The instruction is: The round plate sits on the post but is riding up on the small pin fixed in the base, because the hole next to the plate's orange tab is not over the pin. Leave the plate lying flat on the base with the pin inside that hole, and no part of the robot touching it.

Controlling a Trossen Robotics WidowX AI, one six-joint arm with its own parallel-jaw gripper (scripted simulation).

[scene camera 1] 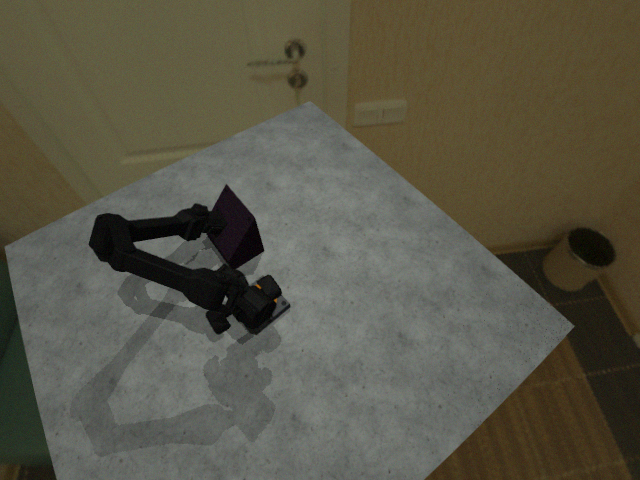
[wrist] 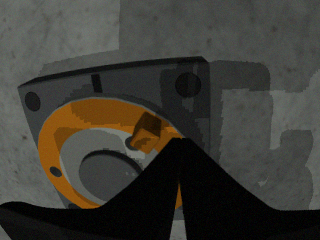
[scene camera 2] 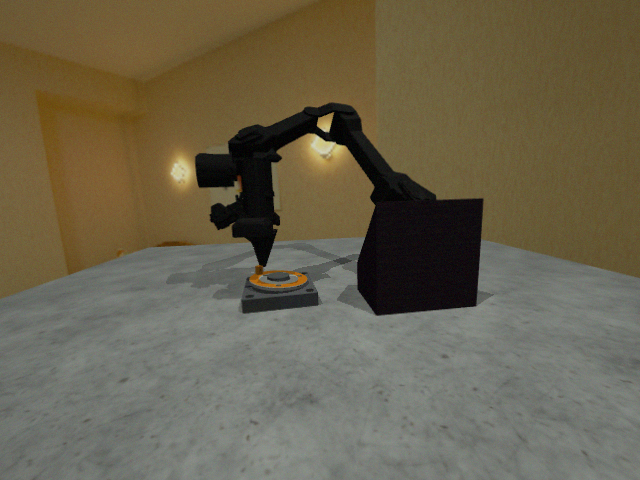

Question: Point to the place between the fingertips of my gripper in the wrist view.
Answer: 180,146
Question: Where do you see a round plate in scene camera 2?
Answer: At 259,280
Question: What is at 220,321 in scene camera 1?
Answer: My gripper.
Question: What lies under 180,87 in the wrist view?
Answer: A square base.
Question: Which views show my gripper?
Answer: Scene camera 1, the wrist view and scene camera 2: all of them.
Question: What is my gripper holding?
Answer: Nothing.
